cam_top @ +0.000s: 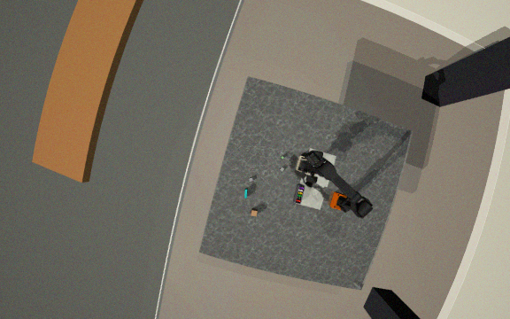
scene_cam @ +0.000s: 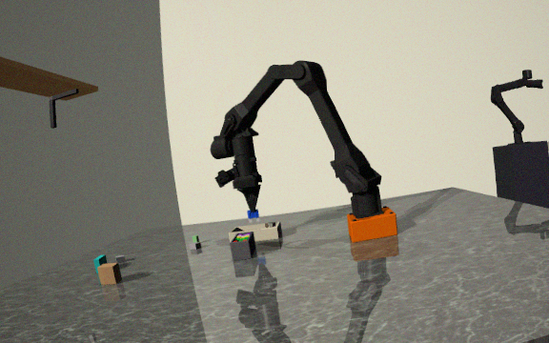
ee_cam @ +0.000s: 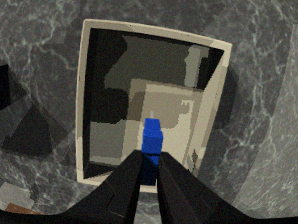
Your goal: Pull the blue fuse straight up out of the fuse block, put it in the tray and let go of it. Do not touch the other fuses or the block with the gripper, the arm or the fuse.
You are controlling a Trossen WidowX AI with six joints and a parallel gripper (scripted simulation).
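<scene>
My gripper tip is now 10 mm above the blue fuse. Also, from my gripper tip: beige tray 70 mm below; red fuse 240 mm to the left, 50 mm below; green fuse 210 mm to the left, 50 mm below.
</scene>
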